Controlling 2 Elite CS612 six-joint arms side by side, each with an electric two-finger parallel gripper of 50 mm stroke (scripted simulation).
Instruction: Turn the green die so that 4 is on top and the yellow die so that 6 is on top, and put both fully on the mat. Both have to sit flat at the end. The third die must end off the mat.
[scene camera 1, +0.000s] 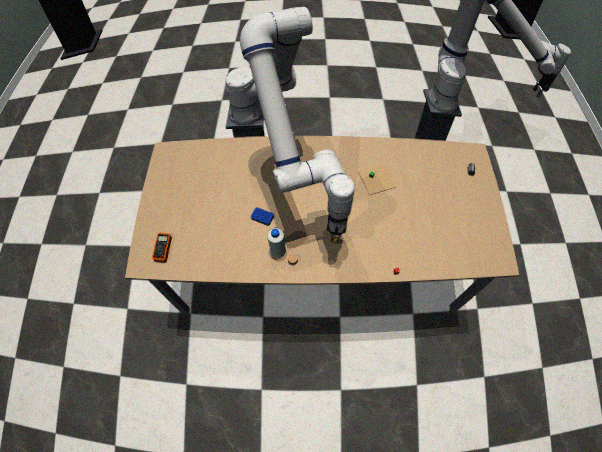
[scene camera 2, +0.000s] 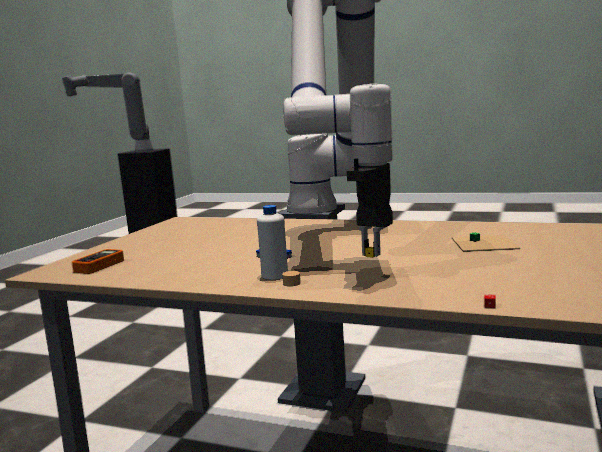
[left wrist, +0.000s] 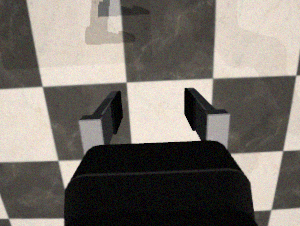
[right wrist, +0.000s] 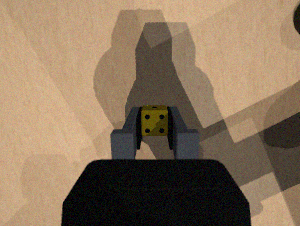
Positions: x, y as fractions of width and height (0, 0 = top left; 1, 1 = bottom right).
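Note:
My left gripper (left wrist: 0.51, 0.45) and my right gripper (right wrist: 0.52, 0.53) are visible. Also visible: a yellow die (right wrist: 0.52, 0.52) and a multimeter (scene camera 2: 0.18, 0.57). In the left wrist view the die is out of frame; the multimeter is out of frame in the left wrist view as well.

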